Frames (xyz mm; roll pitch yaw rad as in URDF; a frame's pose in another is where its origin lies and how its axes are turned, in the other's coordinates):
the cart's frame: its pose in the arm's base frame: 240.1 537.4 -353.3 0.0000 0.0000 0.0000
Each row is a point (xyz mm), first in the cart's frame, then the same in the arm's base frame.
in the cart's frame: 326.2 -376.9 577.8
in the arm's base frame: 566.3 160.5 224.5
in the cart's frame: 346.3 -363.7 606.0
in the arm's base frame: 586.4 173.7 252.7
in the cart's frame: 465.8 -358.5 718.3
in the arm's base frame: 705.9 178.9 365.0
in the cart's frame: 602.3 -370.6 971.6
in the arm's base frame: 842.4 166.8 618.3
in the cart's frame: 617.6 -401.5 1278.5
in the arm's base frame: 857.7 135.9 925.2
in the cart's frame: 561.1 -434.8 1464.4
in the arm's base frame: 801.2 102.6 1111.1
